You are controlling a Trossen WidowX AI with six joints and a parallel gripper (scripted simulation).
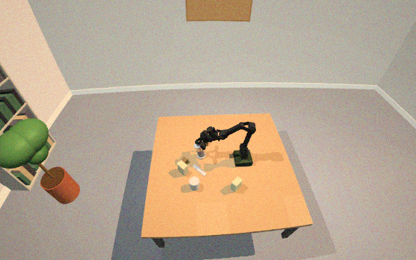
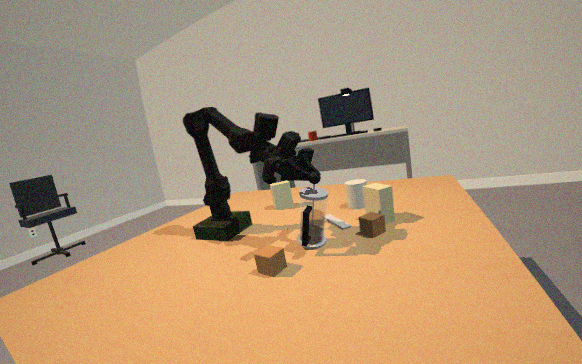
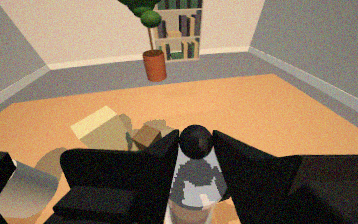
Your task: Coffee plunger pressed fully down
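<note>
My gripper tip is now 30 mm past the coffee press, 10 mm to the left of it and 90 mm above it. From my gripper tip the other things lie so: flat grey strip 10 mm ahead, 170 mm to the left, 180 mm below; then white cylinder 80 mm ahead, 320 mm to the left, 140 mm below.
</note>
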